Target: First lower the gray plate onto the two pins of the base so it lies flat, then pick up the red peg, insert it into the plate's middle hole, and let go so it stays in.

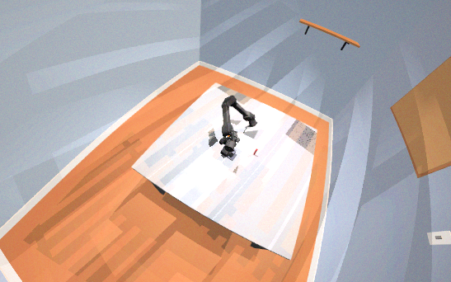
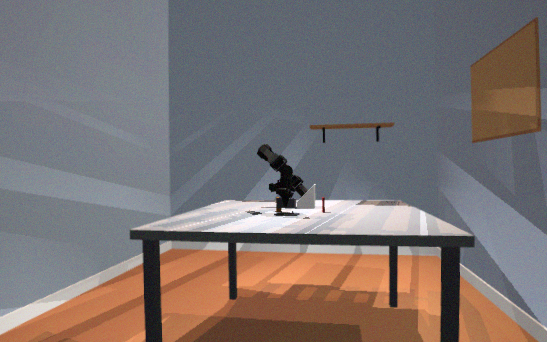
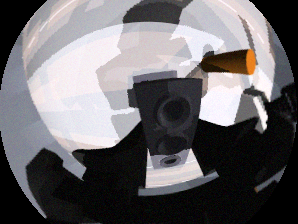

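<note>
My gripper tip is now 30 mm above the base. Round my gripper tip: red peg 170 mm to the left, 140 mm behind; then gray plate 30 mm above; then orange peg 100 mm behind, 70 mm to the right.
</note>
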